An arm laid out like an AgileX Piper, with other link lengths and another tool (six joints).
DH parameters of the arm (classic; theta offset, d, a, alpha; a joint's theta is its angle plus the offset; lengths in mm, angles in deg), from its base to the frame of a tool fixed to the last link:
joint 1: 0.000 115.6 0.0 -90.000
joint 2: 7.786 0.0 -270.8 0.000
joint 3: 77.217 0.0 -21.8 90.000
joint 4: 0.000 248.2 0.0 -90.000
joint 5: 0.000 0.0 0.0 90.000
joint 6: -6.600 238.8 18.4 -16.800
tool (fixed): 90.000 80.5 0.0 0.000
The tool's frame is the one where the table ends.
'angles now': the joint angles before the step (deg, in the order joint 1, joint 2, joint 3, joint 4, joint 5, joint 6). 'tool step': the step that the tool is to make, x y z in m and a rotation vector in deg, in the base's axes. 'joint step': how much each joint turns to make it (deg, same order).
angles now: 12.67, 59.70, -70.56, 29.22, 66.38, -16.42
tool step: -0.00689, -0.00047, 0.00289, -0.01, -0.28, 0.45
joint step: 0.00, -1.12, 0.04, 0.06, 0.93, 0.00
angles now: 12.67, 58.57, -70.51, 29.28, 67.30, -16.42
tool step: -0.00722, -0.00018, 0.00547, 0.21, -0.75, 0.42
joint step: 0.01, -1.47, -0.01, 0.16, 0.80, 0.01
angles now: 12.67, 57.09, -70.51, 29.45, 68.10, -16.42
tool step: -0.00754, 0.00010, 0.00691, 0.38, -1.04, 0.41
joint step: 0.00, -1.70, 0.00, 0.27, 0.69, 0.00
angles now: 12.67, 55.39, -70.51, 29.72, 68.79, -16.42
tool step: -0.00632, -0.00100, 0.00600, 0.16, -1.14, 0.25
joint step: -0.01, -1.62, 0.00, 0.01, 0.54, 0.00
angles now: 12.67, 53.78, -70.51, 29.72, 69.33, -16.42
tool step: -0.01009, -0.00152, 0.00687, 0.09, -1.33, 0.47
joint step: 0.00, -2.20, -0.01, 0.00, 1.03, 0.00
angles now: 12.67, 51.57, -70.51, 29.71, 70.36, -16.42
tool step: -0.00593, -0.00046, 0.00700, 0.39, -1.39, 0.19
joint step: -0.01, -1.68, 0.00, 0.16, 0.29, -0.01
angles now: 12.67, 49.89, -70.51, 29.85, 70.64, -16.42
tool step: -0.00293, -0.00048, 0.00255, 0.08, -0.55, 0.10
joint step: 0.00, -0.74, 0.00, 0.01, 0.22, 0.00
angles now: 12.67, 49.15, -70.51, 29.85, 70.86, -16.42
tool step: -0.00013, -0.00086, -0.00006, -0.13, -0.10, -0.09
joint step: -0.01, -0.13, 0.00, -0.18, 0.05, 0.04
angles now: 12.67, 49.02, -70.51, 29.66, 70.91, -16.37
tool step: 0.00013, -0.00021, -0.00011, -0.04, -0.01, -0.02
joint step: -0.02, 0.00, 0.00, -0.03, 0.01, -0.02
